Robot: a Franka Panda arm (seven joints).
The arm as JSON. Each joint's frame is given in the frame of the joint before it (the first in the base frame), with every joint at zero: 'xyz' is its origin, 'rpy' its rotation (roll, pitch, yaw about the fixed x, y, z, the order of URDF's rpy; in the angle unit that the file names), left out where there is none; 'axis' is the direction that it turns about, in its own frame. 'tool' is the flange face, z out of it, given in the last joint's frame.
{
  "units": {
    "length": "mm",
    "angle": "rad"
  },
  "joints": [
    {
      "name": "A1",
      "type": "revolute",
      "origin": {
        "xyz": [
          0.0,
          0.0,
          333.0
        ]
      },
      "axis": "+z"
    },
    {
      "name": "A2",
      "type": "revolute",
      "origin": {
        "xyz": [
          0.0,
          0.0,
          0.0
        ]
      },
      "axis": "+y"
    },
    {
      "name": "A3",
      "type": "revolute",
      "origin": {
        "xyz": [
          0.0,
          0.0,
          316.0
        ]
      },
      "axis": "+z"
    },
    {
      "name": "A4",
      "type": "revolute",
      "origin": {
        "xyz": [
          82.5,
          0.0,
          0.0
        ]
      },
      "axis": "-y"
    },
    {
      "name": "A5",
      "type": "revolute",
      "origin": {
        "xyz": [
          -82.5,
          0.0,
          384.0
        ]
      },
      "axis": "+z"
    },
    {
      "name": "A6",
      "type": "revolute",
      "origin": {
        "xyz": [
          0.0,
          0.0,
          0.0
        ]
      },
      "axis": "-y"
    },
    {
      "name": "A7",
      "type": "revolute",
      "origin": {
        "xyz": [
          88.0,
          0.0,
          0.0
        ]
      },
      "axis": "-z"
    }
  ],
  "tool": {
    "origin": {
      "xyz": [
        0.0,
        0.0,
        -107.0
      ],
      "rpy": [
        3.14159,
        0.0,
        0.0
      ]
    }
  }
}
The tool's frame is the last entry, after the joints.
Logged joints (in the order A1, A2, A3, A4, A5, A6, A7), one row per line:
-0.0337, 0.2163, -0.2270, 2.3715, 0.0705, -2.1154, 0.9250
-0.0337, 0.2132, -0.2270, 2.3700, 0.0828, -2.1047, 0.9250
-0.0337, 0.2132, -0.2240, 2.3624, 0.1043, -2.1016, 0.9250
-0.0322, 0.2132, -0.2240, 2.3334, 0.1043, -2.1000, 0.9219
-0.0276, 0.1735, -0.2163, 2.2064, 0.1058, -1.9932, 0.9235
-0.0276, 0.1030, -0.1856, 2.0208, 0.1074, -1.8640, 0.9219
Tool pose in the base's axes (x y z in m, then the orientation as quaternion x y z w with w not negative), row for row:
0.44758, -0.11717, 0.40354, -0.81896, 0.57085, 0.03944, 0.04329
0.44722, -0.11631, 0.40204, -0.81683, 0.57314, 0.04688, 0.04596
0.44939, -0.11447, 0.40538, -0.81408, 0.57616, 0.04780, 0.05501
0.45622, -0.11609, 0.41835, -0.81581, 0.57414, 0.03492, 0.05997
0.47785, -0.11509, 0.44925, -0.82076, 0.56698, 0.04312, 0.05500
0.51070, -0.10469, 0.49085, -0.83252, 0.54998, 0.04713, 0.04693
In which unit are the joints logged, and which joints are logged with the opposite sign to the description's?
The joints are logged in radians. Opposite sign: A2, A4, A6.
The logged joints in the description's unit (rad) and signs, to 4 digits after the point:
-0.0337, -0.2163, -0.2270, -2.3715, 0.0705, 2.1154, 0.9250
-0.0337, -0.2132, -0.2270, -2.3700, 0.0828, 2.1047, 0.9250
-0.0337, -0.2132, -0.2240, -2.3624, 0.1043, 2.1016, 0.9250
-0.0322, -0.2132, -0.2240, -2.3334, 0.1043, 2.1000, 0.9219
-0.0276, -0.1735, -0.2163, -2.2064, 0.1058, 1.9932, 0.9235
-0.0276, -0.1030, -0.1856, -2.0208, 0.1074, 1.8640, 0.9219

